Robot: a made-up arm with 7 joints.
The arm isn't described. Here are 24 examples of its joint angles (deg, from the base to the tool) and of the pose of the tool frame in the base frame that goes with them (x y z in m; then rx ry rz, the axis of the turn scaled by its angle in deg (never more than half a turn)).
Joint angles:
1: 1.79 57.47 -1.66 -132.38 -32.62 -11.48 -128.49
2: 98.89 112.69 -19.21 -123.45 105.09 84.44 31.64
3: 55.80 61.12 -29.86 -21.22 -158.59 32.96 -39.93
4: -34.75 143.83 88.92 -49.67 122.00 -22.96 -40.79
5: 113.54 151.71 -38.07 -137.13 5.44 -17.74 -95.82
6: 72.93 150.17 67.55 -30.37 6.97 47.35 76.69
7: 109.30 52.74 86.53 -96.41 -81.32 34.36 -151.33
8: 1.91 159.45 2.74 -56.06 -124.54 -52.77 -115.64
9: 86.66 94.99 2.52 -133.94 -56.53 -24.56 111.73
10: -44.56 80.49 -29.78 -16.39 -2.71 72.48 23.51
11: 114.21 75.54 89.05 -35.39 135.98 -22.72 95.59
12: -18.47 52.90 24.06 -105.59 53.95 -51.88 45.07
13: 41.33 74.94 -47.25 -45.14 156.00 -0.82 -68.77
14: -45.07 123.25 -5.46 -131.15 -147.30 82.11 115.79
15: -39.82 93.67 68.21 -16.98 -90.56 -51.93 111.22
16: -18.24 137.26 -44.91 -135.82 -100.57 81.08 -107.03
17: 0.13 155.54 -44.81 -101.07 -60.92 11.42 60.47
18: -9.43 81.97 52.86 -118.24 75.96 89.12 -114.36
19: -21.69 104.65 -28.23 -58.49 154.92 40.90 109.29
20: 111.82 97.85 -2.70 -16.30 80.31 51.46 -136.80
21: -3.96 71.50 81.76 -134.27 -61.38 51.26 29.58
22: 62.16 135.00 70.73 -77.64 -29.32 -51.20 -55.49
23: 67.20 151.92 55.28 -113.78 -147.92 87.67 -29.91
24: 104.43 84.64 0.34 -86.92 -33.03 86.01 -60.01
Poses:
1: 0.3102 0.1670 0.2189 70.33 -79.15 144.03
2: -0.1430 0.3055 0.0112 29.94 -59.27 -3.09
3: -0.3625 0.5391 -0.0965 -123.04 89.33 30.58
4: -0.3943 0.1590 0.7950 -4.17 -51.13 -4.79
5: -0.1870 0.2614 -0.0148 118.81 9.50 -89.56
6: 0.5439 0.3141 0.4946 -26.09 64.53 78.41
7: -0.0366 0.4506 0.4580 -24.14 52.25 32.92
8: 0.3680 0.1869 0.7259 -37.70 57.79 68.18
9: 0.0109 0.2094 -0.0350 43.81 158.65 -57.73
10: 0.2797 0.6227 0.2524 69.30 -112.24 -114.41
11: -0.2018 0.6113 0.5968 -47.04 -17.68 -20.48
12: 0.3338 0.3418 0.3401 4.58 -6.67 -48.56
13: -0.2350 0.5608 -0.1803 30.93 -162.94 -57.69
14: 0.1649 0.0375 0.4785 61.58 -88.72 27.29
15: 0.0622 0.6813 0.4338 -20.64 60.07 13.89
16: 0.1936 0.1456 0.2857 8.65 68.91 -89.47
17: 0.3150 0.3598 0.3811 -127.88 -62.87 -101.73
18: 0.1282 0.3518 0.4859 124.41 52.15 87.32
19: 0.3444 0.5557 0.3378 -143.53 22.74 -93.43
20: -0.1586 0.6579 0.4511 -40.64 -49.23 32.92
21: -0.0755 0.2743 0.4597 -40.77 -20.32 102.70
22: 0.5297 0.1288 0.4815 131.74 -74.34 70.70
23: 0.3607 -0.0156 0.2306 -29.21 -93.65 100.59
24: -0.1887 0.4940 0.0850 -73.47 -2.82 -16.44
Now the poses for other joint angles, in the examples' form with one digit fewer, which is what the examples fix.
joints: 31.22 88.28 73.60 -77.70 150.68 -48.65 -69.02
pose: 0.161 0.553 0.536 -49.2 16.9 41.6
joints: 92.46 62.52 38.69 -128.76 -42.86 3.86 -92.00
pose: 0.061 0.391 0.137 -141.7 23.8 -65.1
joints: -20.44 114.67 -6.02 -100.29 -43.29 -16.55 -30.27
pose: 0.372 0.232 0.515 125.5 -33.9 115.9
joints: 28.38 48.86 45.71 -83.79 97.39 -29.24 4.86
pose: 0.099 0.609 0.083 -53.8 31.5 9.2
